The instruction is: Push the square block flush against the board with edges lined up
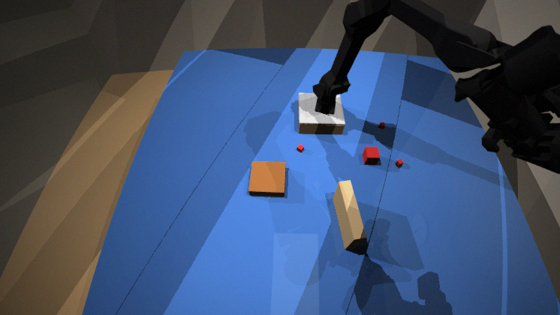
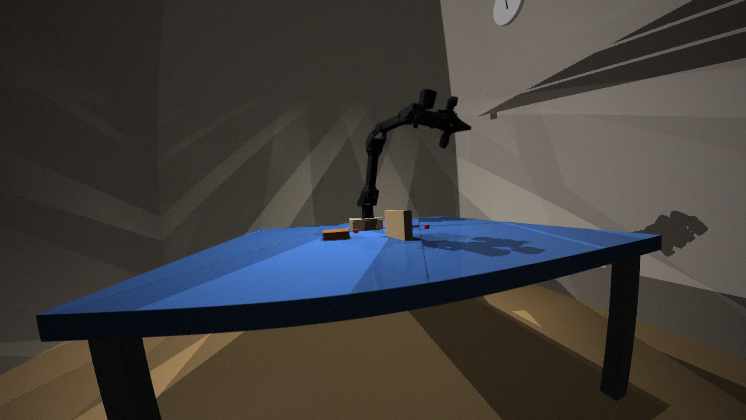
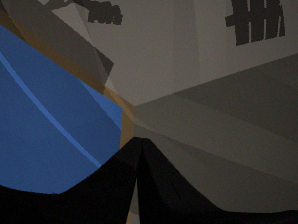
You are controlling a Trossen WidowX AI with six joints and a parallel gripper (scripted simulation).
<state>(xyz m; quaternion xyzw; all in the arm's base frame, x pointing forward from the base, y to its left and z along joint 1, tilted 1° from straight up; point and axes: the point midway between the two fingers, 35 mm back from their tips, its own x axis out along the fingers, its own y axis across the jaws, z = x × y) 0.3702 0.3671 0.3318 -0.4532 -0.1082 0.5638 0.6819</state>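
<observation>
Now: gripper tip 33 cm above the pale tan board, 29 cm to the left of it and 1 cm past it. Round my gripper tip: red cube 36 cm below, 23 cm to the right, 23 cm behind; then orange square block 52 cm to the right, 37 cm below, 9 cm behind.
</observation>
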